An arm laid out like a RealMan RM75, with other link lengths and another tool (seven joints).
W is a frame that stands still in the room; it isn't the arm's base.
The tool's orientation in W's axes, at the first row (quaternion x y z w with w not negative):
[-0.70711 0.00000 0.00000 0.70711]
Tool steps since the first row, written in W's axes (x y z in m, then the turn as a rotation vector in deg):
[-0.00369 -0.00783 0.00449 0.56 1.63 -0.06]
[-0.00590 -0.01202 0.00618 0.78 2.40 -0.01]
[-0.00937 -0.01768 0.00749 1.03 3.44 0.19]
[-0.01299 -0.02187 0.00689 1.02 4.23 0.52]
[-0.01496 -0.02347 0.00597 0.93 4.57 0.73]
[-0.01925 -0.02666 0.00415 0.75 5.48 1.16]
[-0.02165 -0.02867 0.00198 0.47 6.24 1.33]
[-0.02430 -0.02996 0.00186 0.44 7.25 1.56]
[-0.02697 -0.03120 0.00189 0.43 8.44 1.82]
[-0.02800 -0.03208 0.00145 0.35 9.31 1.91]
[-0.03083 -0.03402 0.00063 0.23 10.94 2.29]
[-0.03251 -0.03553 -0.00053 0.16 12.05 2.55]
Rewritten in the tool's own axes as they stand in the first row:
[-0.00369 -0.00449 -0.00783 0.56 0.06 1.63]
[-0.00590 -0.00618 -0.01202 0.78 0.01 2.40]
[-0.00937 -0.00749 -0.01768 1.03 -0.19 3.44]
[-0.01299 -0.00689 -0.02187 1.02 -0.52 4.23]
[-0.01496 -0.00597 -0.02347 0.93 -0.73 4.57]
[-0.01925 -0.00415 -0.02666 0.75 -1.16 5.48]
[-0.02165 -0.00198 -0.02867 0.47 -1.33 6.24]
[-0.02430 -0.00186 -0.02996 0.44 -1.56 7.25]
[-0.02697 -0.00189 -0.03120 0.43 -1.82 8.44]
[-0.02800 -0.00145 -0.03208 0.35 -1.91 9.31]
[-0.03083 -0.00063 -0.03402 0.23 -2.29 10.94]
[-0.03251 0.00053 -0.03553 0.16 -2.55 12.05]

